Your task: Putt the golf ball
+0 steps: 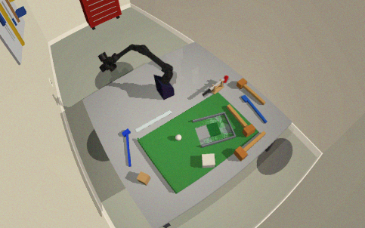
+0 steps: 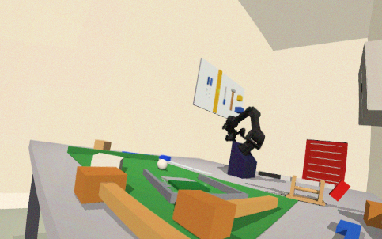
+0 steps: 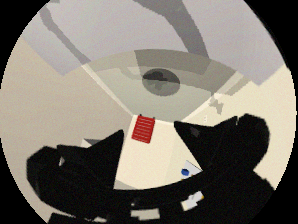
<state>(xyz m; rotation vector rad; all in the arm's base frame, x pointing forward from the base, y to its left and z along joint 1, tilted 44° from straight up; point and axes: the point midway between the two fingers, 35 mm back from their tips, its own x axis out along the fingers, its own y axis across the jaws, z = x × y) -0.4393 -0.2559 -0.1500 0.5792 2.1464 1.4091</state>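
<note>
My gripper tip is 64 cm short of the pale strip, 7 cm to the right of it and 21 cm above it. The rest, counted from my gripper tip: red putter 66 cm ahead, 63 cm to the left, 15 cm below; then blue putter 73 cm ahead, 19 cm to the right, 20 cm below; then white golf ball 87 cm ahead, 14 cm to the left, 18 cm below.
</note>
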